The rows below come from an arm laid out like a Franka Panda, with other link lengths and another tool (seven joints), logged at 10 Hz.
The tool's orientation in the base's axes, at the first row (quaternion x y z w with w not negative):
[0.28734 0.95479 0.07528 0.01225]
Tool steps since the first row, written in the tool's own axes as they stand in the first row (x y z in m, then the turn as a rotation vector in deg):
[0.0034 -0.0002 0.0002 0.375 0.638 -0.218]
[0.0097 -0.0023 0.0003 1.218 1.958 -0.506]
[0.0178 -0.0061 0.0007 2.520 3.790 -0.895]
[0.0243 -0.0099 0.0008 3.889 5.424 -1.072]
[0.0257 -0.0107 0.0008 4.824 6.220 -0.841]
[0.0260 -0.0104 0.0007 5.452 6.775 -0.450]
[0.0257 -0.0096 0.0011 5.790 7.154 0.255]
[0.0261 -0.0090 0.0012 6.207 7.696 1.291]
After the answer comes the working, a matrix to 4 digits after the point.
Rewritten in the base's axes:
[-0.0029 0.0017 -0.0002 0.021 0.702 0.319]
[-0.0093 0.0035 -0.0005 0.020 2.214 0.820]
[-0.0181 0.0049 -0.0013 -0.090 4.386 1.506]
[-0.0256 0.0053 -0.0018 -0.351 6.461 1.955]
[-0.0272 0.0054 -0.0019 -0.681 7.663 1.865]
[-0.0273 0.0058 -0.0017 -0.875 8.519 1.575]
[-0.0266 0.0064 -0.0020 -0.903 9.114 0.942]
[-0.0266 0.0071 -0.0020 -0.886 9.932 0.008]

The tool's axes in the first row as the columns of a matrix, in the base's axes (rounded; the answer above uses it unrounded):
[-0.8346 0.5469 0.0667]
[0.5505 0.8235 0.1367]
[0.0199 0.1508 -0.9884]

